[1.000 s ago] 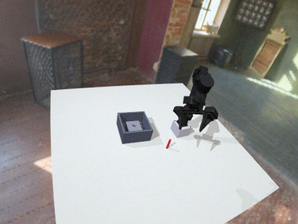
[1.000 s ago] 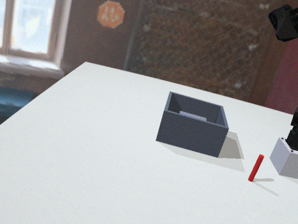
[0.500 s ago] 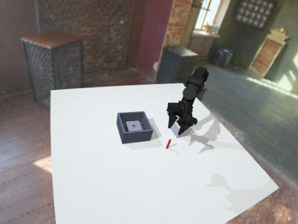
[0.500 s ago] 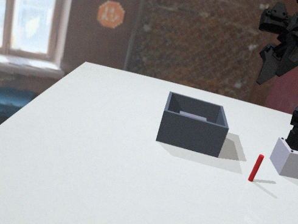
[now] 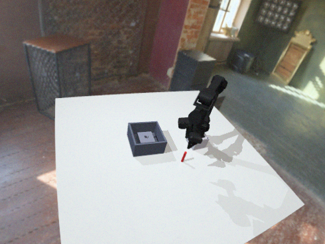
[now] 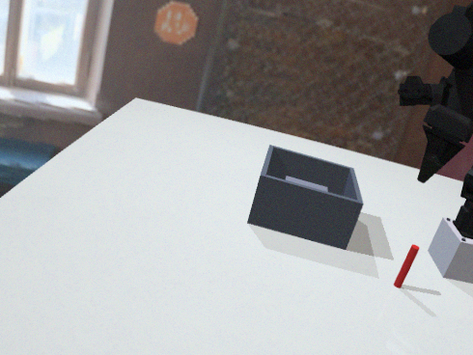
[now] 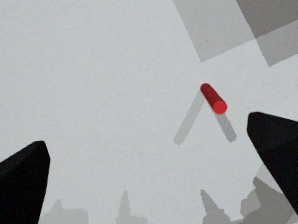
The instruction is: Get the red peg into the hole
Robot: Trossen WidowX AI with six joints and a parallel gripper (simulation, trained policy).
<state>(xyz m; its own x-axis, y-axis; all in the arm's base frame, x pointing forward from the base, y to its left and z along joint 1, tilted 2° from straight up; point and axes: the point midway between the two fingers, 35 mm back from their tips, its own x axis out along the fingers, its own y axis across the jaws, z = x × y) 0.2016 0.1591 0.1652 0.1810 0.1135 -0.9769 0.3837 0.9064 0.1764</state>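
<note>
Now: gripper tip 17 cm above the red peg, 5 cm past it and 4 cm to the left of it. The rest, counted from my gripper tip: dark grey box 22 cm to the right, 18 cm below, 12 cm ahead; grey plate 22 cm to the right, 16 cm below, 12 cm ahead.
</note>
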